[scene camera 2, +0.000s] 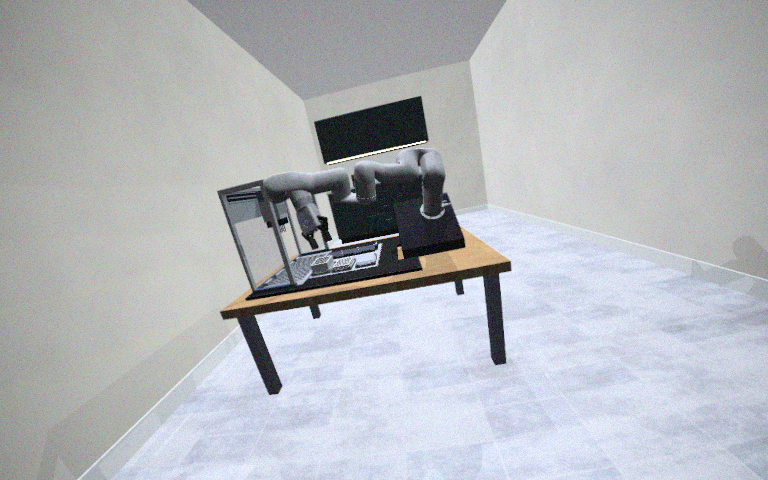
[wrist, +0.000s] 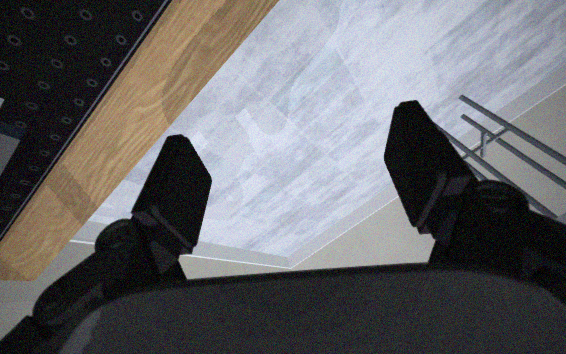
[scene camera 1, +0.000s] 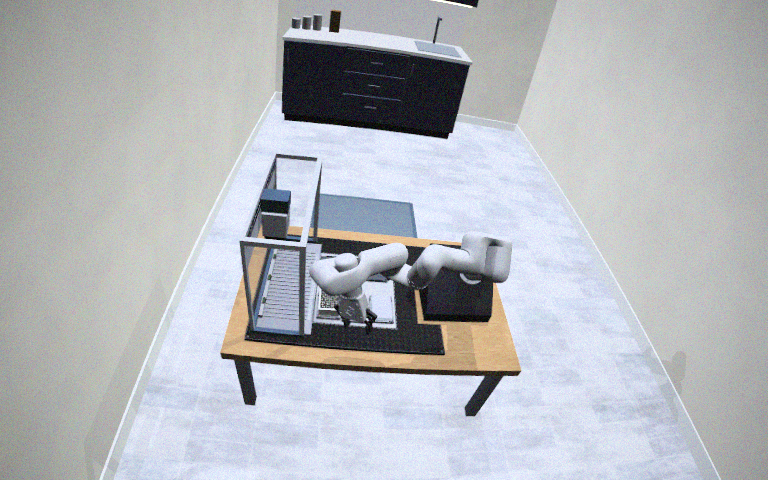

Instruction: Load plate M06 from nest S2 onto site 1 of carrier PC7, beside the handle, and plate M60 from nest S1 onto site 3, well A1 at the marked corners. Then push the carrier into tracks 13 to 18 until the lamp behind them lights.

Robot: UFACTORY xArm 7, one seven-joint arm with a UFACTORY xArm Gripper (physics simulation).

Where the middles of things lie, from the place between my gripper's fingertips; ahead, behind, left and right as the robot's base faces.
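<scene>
The dark box (scene camera 1: 275, 226) is 40 cm to the right of my hand, 30 cm ahead of it and 15 cm above it. As for the glass enclosure (scene camera 1: 273, 274), my hand is 39 cm to the left of it, 27 cm short of it and 6 cm below it. Going by their middles, of the things named here the glass enclosure is the nearest to my hand.
</scene>
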